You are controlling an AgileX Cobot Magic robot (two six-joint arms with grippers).
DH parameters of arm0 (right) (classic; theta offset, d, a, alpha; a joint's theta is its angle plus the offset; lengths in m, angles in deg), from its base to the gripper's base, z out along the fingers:
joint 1: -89.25 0.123 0 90
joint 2: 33.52 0 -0.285 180
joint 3: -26.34 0 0.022 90
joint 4: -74.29 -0.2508 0 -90
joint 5: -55.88 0 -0.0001 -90
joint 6: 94.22 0.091 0 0
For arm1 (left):
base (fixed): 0 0 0 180
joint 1: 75.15 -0.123 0 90
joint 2: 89.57 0 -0.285 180
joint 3: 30.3 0 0.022 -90
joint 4: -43.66 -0.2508 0 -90
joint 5: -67.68 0 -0.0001 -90
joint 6: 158.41 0.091 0 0
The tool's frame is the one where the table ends.
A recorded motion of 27 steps. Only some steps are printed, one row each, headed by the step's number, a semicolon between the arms.
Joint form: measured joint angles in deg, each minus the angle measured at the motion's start. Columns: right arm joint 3, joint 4, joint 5, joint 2, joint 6, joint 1; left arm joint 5, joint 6, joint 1, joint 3, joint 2, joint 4.
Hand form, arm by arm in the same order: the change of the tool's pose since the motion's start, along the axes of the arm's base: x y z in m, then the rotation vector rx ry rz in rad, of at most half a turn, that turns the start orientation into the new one. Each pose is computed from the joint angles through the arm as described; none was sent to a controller.
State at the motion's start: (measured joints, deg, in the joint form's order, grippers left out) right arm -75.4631 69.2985 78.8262 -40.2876 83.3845 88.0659; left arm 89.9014 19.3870 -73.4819 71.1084 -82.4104 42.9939
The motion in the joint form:
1: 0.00 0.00 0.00 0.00 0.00 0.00; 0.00 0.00 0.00 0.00 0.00 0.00
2: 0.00 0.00 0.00 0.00 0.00 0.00; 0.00 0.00 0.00 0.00 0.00 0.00
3: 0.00 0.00 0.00 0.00 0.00 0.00; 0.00 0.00 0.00 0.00 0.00 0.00
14: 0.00 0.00 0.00 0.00 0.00 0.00; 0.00 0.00 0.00 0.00 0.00 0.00
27: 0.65 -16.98 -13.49 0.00 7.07 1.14; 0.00 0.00 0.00 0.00 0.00 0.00
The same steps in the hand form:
1: 0.0000 0.0000 0.0000 0.0000 0.0000 0.0000; 0.0000 0.0000 0.0000 0.0000 0.0000 0.0000
2: 0.0000 0.0000 0.0000 0.0000 0.0000 0.0000; 0.0000 0.0000 0.0000 0.0000 0.0000 0.0000
3: 0.0000 0.0000 0.0000 0.0000 0.0000 0.0000; 0.0000 0.0000 0.0000 0.0000 0.0000 0.0000
14: 0.0000 0.0000 0.0000 0.0000 0.0000 0.0000; 0.0000 0.0000 0.0000 0.0000 0.0000 0.0000
27: 0.0044 0.0036 0.0181 0.4172 -0.2154 -0.0351; 0.0000 0.0000 0.0000 0.0000 0.0000 0.0000

